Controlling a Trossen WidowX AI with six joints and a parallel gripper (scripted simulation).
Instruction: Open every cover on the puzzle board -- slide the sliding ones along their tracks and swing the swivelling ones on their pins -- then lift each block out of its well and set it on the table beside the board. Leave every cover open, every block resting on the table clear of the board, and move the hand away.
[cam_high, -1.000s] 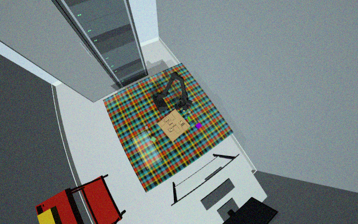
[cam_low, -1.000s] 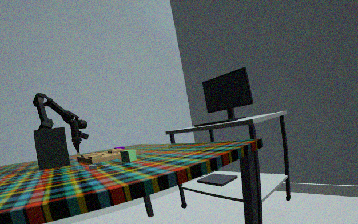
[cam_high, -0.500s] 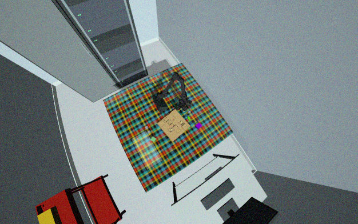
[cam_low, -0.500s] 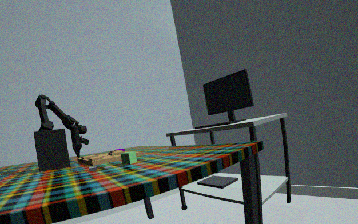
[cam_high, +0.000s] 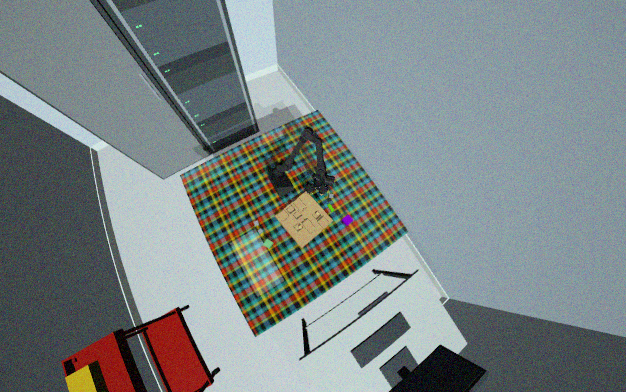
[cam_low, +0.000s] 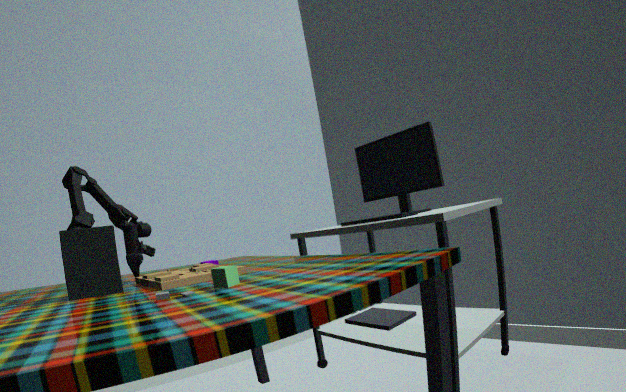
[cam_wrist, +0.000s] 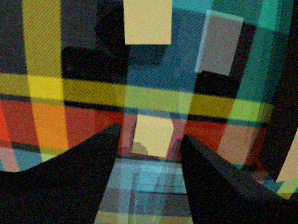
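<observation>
The bright green block lies 18 cm ahead of my gripper tip and 4 cm to the left of it. From my gripper tip the other things lie so: purple block (31 cm ahead, 11 cm to the left, 1 cm above); then grey piece (8 cm ahead, 50 cm to the right); then pale green block (25 cm ahead, 47 cm to the right, 2 cm above).
</observation>
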